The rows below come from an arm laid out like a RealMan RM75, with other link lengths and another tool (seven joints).
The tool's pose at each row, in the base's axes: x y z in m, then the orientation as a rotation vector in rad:
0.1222 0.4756 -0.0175 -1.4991 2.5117 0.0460
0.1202 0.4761 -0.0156 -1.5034 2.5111 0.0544
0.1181 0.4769 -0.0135 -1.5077 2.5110 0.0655
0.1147 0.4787 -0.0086 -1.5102 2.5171 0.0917
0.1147 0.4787 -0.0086 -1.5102 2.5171 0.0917
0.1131 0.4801 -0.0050 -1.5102 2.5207 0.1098
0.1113 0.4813 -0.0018 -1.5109 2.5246 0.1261
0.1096 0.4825 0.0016 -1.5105 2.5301 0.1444
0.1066 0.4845 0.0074 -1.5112 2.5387 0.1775
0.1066 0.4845 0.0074 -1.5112 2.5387 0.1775
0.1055 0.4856 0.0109 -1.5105 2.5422 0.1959
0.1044 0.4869 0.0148 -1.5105 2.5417 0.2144
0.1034 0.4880 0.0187 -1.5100 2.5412 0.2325
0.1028 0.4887 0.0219 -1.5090 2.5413 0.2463
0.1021 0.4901 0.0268 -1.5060 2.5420 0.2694
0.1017 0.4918 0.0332 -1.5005 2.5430 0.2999
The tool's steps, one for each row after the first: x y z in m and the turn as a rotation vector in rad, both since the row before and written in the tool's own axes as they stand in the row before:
0.0001 0.0018 -0.0021 -0.0061 -0.0014 -0.0021
-0.0002 0.0021 -0.0023 -0.0079 -0.0019 -0.0017
-0.0010 0.0035 -0.0051 -0.0187 -0.0029 0.0027
0.0000 0.0000 0.0000 0.0000 0.0000 0.0000
-0.0012 0.0019 -0.0035 -0.0121 -0.0031 0.0026
-0.0009 0.0020 -0.0032 -0.0114 -0.0019 0.0022
-0.0010 0.0020 -0.0033 -0.0129 -0.0017 0.0036
-0.0016 0.0035 -0.0056 -0.0233 -0.0031 0.0051
0.0000 0.0000 0.0000 0.0000 0.0000 0.0000
-0.0012 0.0015 -0.0033 -0.0122 -0.0030 0.0029
-0.0015 0.0017 -0.0036 -0.0111 -0.0057 0.0010
-0.0013 0.0015 -0.0036 -0.0107 -0.0057 0.0012
-0.0010 0.0010 -0.0030 -0.0082 -0.0042 0.0015
-0.0020 0.0015 -0.0045 -0.0135 -0.0071 0.0034
-0.0028 0.0016 -0.0058 -0.0176 -0.0098 0.0054

